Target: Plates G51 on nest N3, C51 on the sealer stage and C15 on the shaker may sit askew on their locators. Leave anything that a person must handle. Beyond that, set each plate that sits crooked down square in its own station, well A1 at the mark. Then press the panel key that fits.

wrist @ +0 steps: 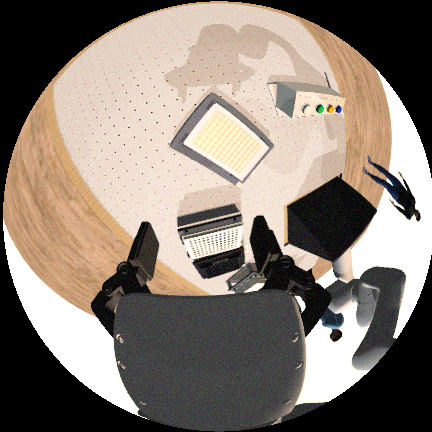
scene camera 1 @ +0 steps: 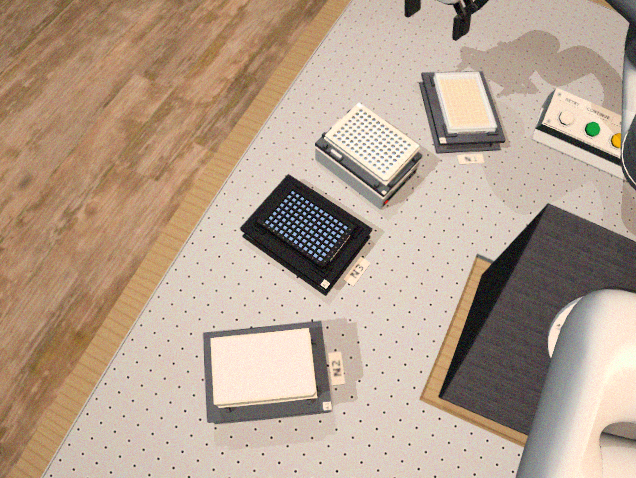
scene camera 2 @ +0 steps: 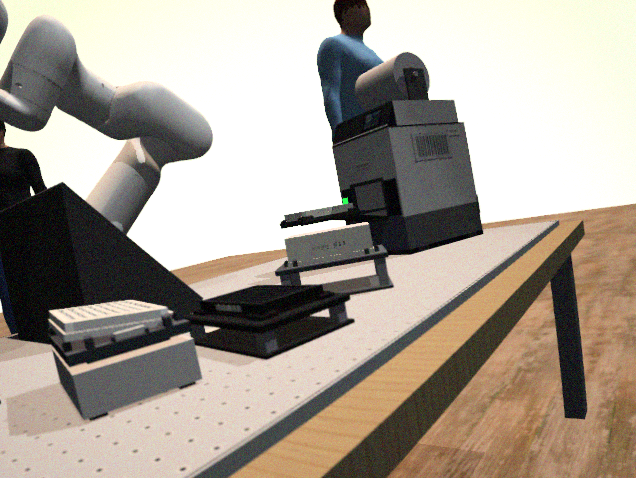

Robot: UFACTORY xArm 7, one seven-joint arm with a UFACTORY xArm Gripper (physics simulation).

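My gripper (scene camera 1: 435,19) (wrist: 201,230) is open and empty, high above the table at the top of scene camera 1. White plate C15 (scene camera 1: 372,143) (scene camera 2: 110,312) (wrist: 212,241) sits tilted on the shaker (scene camera 1: 349,177) (scene camera 2: 133,372); in scene camera 2 its underside slopes against the shaker top. Black plate G51 (scene camera 1: 308,226) (scene camera 2: 264,298) lies on nest N3 (scene camera 1: 287,186) (scene camera 2: 267,321) and looks about level. The sealer stage (scene camera 2: 316,215) juts from the sealer (scene camera 2: 426,169); plate C51 cannot be made out clearly there. The key panel (scene camera 1: 552,107) (wrist: 300,95) has white (wrist: 306,108), green (wrist: 320,108), yellow (wrist: 330,109) and blue (wrist: 339,109) keys.
A pale plate (scene camera 1: 465,101) (wrist: 225,141) sits on nest N1 (scene camera 1: 431,120). A white plate (scene camera 1: 263,365) (scene camera 2: 329,244) sits on nest N2 (scene camera 1: 267,414). A dark wedge block (scene camera 1: 514,328) (scene camera 2: 41,262) (wrist: 330,217) stands by the arm base. A person in blue (scene camera 2: 341,66) stands behind the sealer.
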